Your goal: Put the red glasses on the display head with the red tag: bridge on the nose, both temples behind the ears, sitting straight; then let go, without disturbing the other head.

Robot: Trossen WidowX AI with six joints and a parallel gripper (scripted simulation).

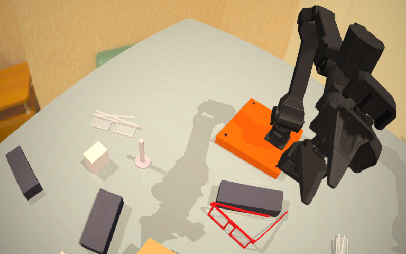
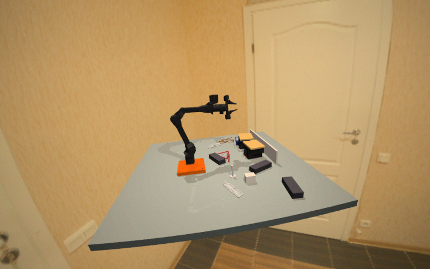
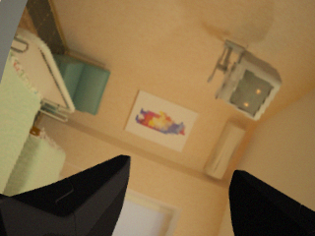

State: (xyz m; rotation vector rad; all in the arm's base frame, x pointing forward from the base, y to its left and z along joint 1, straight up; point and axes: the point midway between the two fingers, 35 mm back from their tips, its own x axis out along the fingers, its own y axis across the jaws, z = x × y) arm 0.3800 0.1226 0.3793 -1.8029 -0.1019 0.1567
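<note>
My gripper tip is now 12 cm past the peg stand, 36 cm to the left of it and 38 cm above it. Round my gripper tip: white panel: 21 cm ahead, 3 cm to the left, 35 cm below; then white cube: 3 cm behind, 44 cm to the right, 38 cm below; then tan-topped display head: 8 cm ahead, 9 cm to the right, 35 cm below.
</note>
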